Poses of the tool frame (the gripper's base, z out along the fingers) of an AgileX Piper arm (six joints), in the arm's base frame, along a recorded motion.
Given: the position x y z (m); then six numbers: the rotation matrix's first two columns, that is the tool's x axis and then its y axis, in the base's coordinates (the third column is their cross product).
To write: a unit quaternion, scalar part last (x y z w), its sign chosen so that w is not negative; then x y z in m. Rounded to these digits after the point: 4 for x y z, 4 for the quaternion.
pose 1, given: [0.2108, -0.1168, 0.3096, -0.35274, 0.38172, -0.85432, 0.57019, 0.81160, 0.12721]
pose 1, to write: [0.2914, 0.8167, -0.0964, 0.4886, 0.2108, -0.1168, 0.3096]
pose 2, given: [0.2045, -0.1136, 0.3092, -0.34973, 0.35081, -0.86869, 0.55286, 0.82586, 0.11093]
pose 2, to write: [0.2771, 0.8152, -0.1014, 0.4983, 0.2045, -0.1136, 0.3092]
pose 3, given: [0.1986, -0.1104, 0.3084, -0.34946, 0.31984, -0.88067, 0.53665, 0.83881, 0.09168]
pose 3, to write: [0.2629, 0.8144, -0.1071, 0.5061, 0.1986, -0.1104, 0.3084]
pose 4, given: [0.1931, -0.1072, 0.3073, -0.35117, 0.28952, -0.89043, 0.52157, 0.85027, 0.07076]
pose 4, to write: [0.2491, 0.8141, -0.1133, 0.5122, 0.1931, -0.1072, 0.3073]
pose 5, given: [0.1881, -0.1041, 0.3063, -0.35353, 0.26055, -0.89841, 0.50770, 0.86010, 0.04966]
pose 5, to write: [0.2360, 0.8139, -0.1195, 0.5173, 0.1881, -0.1041, 0.3063]
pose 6, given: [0.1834, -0.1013, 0.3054, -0.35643, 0.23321, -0.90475, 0.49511, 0.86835, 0.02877]
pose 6, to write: [0.2237, 0.8139, -0.1256, 0.5213, 0.1834, -0.1013, 0.3054]
